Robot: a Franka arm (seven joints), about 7 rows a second.
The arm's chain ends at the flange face. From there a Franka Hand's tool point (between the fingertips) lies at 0.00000 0.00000 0.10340 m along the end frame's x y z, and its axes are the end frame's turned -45 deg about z.
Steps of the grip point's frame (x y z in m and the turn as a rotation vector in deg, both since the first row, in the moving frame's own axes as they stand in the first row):
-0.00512, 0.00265, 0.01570, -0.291, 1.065, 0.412
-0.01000, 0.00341, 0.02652, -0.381, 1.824, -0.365
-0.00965, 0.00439, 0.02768, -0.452, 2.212, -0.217
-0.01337, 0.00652, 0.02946, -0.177, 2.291, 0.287
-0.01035, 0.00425, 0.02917, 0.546, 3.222, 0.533
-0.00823, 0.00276, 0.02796, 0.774, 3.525, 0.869
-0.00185, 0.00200, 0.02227, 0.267, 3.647, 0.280
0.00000, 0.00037, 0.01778, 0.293, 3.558, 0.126
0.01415, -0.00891, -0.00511, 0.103, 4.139, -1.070
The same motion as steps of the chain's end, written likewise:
-0.00348, 0.00648, 0.01572, 0.547, 0.959, 0.412
-0.00747, 0.01133, 0.02657, 1.020, 1.559, -0.365
-0.00711, 0.01218, 0.02776, 1.245, 1.884, -0.217
-0.00800, 0.01675, 0.02954, 1.495, 1.745, 0.287
-0.00775, 0.01511, 0.02934, 2.664, 1.892, 0.533
-0.00742, 0.01323, 0.02817, 3.040, 1.945, 0.869
-0.00422, 0.00770, 0.02248, 2.768, 2.390, 0.280
-0.00391, 0.00517, 0.01798, 2.723, 2.309, 0.126
-0.00139, -0.01085, -0.00484, 3.000, 2.854, -1.070

